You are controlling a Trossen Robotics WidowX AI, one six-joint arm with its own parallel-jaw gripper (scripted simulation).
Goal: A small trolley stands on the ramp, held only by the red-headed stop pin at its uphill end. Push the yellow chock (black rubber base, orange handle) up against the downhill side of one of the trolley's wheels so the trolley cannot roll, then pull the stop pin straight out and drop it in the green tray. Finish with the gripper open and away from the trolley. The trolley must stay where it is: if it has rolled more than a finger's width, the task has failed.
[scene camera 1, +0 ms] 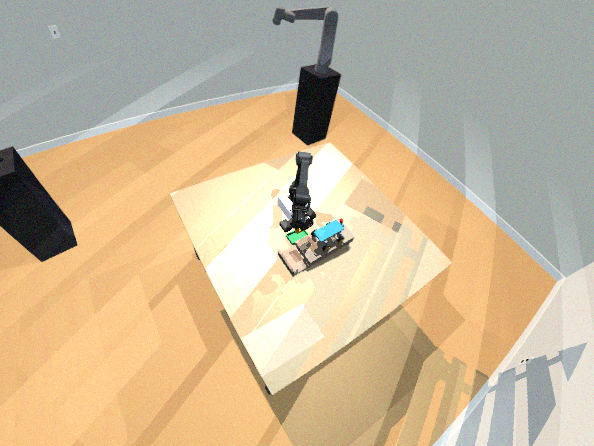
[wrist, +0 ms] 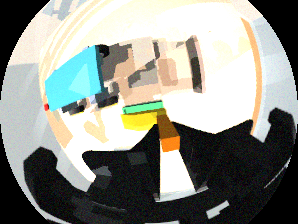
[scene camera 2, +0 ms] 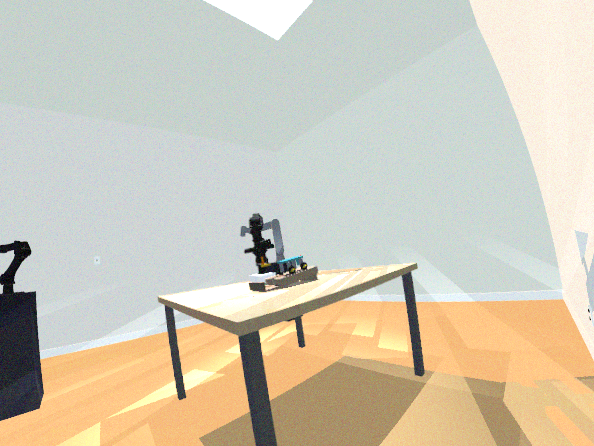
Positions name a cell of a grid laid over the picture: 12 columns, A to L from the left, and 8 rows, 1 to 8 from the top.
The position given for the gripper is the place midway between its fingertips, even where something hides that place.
The gripper (wrist: G5) holds a yellow chock (wrist: F5). Further things: a trolley (wrist: D3) and a wooden ramp (scene camera 1: G5).
The wooden ramp also shows in the wrist view (wrist: F3).
